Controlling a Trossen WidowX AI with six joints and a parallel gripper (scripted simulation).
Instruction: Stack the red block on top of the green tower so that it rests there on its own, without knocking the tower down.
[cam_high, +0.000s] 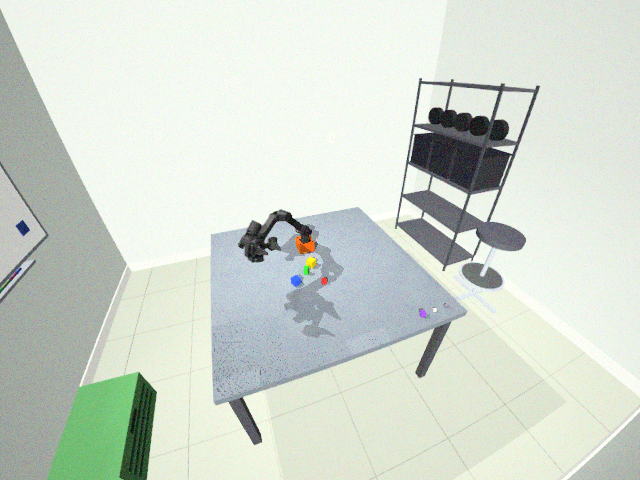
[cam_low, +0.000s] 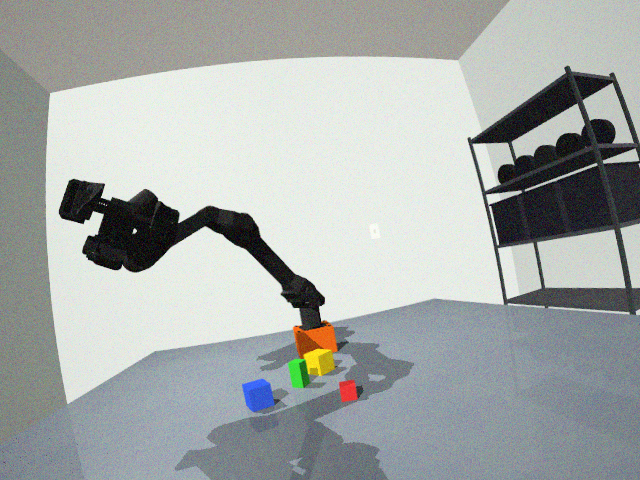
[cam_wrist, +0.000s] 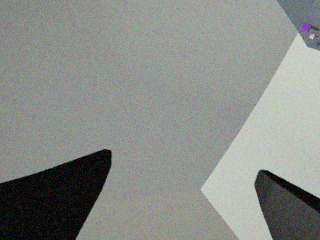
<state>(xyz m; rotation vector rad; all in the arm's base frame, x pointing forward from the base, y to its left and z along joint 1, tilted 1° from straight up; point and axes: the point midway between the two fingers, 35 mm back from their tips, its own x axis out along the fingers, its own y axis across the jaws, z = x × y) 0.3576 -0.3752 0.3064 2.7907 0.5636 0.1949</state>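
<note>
Now: gripper tip 40 mm past the red block, 290 mm to the right of it and 360 mm above it. From my gripper tip the other things lie so: blue block 120 mm behind, 150 mm to the left, 350 mm below; then yellow block 220 mm behind, 310 mm to the left, 350 mm below.
</note>
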